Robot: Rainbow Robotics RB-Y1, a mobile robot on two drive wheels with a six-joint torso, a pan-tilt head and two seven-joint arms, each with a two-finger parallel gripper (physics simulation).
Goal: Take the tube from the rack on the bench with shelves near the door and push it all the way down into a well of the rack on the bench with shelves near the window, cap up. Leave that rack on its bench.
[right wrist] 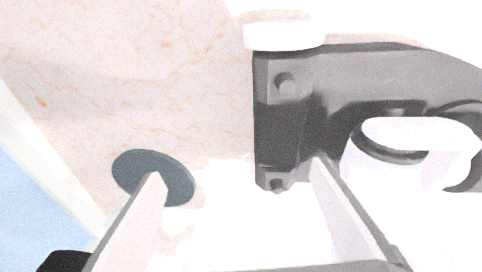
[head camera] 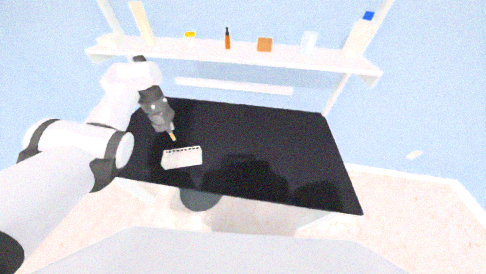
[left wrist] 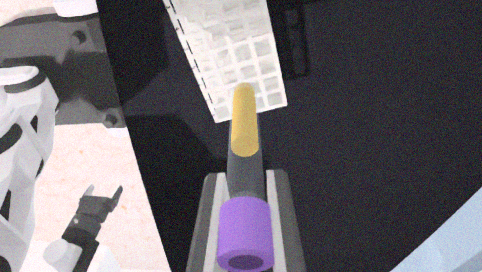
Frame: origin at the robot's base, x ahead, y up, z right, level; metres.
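Seen in the pictures: left gripper, between the fingertips: [head camera: 171,130] [left wrist: 247,184]; right gripper, between the fingertips: [right wrist: 235,174] [left wrist: 107,186].
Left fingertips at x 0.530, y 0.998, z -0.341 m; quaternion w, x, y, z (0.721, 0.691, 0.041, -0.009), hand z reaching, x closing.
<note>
A point is followed by its place in that frame.
My left gripper [head camera: 171,130] {z -0.341, x 0.530, y 0.998 m} [left wrist: 247,184] {z -0.341, x 0.530, y 0.998 m} is shut on the tube, which has a purple cap [left wrist: 245,230] {z -0.361, x 0.528, y 1.032 m} and yellow contents [left wrist: 244,120] {z -0.360, x 0.531, y 0.974 m}. The cap is nearest the left wrist camera and the yellow end points down toward the bench. In the head camera the tube's yellow end [head camera: 173,136] {z -0.345, x 0.529, y 0.960 m} is above and behind the white rack [head camera: 182,158] {z -0.358, x 0.524, y 0.774 m}, apart from it. The rack [left wrist: 260,65] {z -0.304, x 0.558, y 0.793 m} also shows in the left wrist view, with square wells and the tube's tip in front of its near end. My right gripper [right wrist: 235,174] {z 0.225, x 0.079, y 0.533 m} is open, with no object between its fingers, over the floor and the robot's base.
The rack stands on the black bench top [head camera: 280,145] {z 0.226, x 0.672, y 0.763 m}, near its front left part. A white shelf [head camera: 240,55] {z -0.050, x 0.850, y 1.220 m} above the back of the bench holds an orange bottle [head camera: 227,40] {z -0.124, x 0.943, y 1.259 m}, a brown box [head camera: 265,44] {z 0.071, x 0.926, y 1.253 m} and other containers. A dark round stool seat [head camera: 200,200] {z -0.410, x 0.511, y 0.031 m} is by the front edge.
</note>
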